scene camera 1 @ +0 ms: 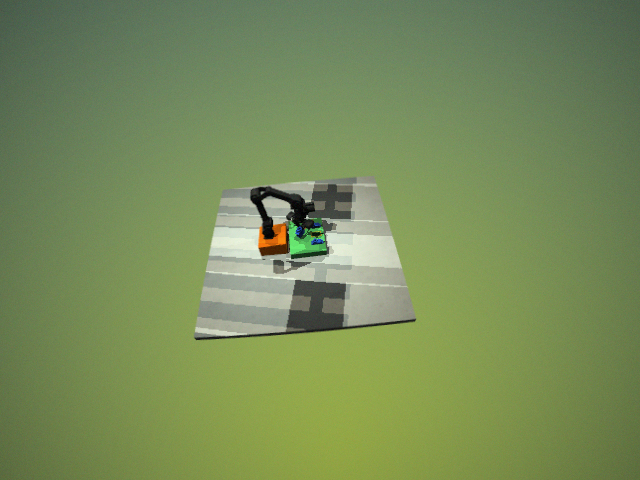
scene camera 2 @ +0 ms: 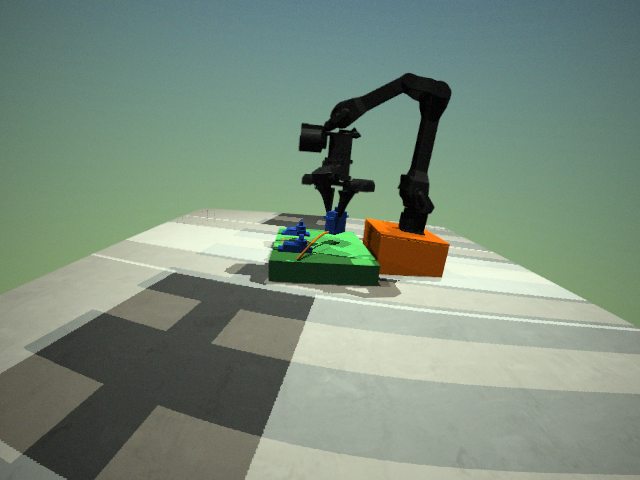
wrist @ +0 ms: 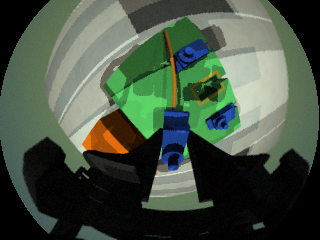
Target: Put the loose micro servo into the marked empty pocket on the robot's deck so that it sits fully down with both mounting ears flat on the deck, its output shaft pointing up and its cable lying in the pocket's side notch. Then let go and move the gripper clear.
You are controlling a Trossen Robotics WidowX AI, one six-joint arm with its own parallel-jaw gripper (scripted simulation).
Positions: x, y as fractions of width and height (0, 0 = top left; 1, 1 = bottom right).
Scene:
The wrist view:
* my gripper: 0.55, 0.55
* blue micro servo: 0.55, 0.54
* green deck: 0.45, 0.37

